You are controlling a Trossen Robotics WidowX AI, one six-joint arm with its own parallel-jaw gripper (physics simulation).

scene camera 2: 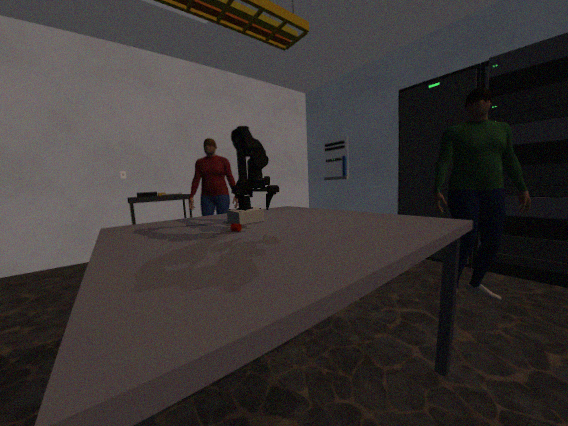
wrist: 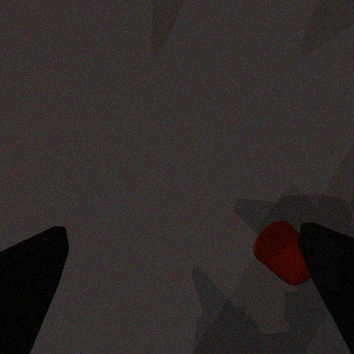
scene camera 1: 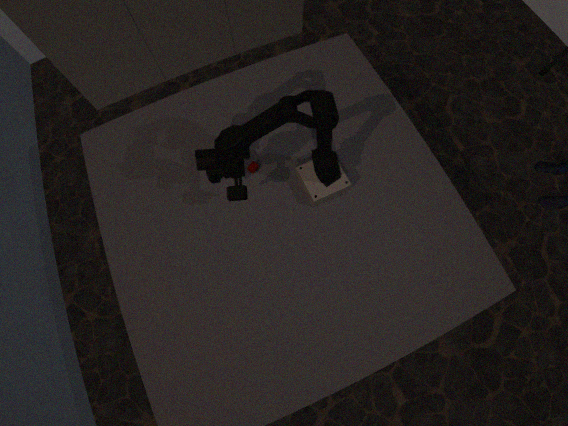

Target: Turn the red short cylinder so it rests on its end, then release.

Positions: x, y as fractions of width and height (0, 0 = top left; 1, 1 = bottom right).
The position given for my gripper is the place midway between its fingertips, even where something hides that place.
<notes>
In view: my gripper (scene camera 1: 0.42, 0.43) and a red short cylinder (wrist: 0.78, 0.70).
My gripper is seen too in scene camera 2 (scene camera 2: 0.45, 0.49) and in the wrist view (wrist: 0.52, 0.67).
</notes>
